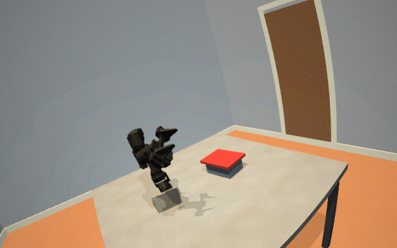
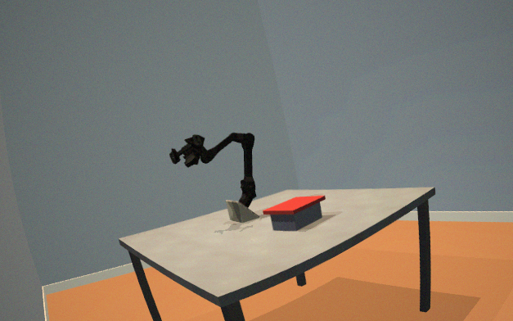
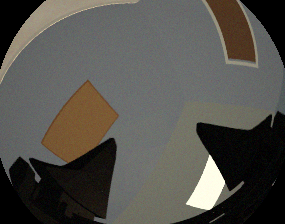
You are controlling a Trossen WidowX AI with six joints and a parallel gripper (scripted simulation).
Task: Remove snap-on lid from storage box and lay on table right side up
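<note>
Right now my gripper tip is 41 cm short of the red lid, 37 cm above it and 31 cm to the right of it. Also, from my gripper tip: storage box 41 cm below, 41 cm ahead, 31 cm to the left.
</note>
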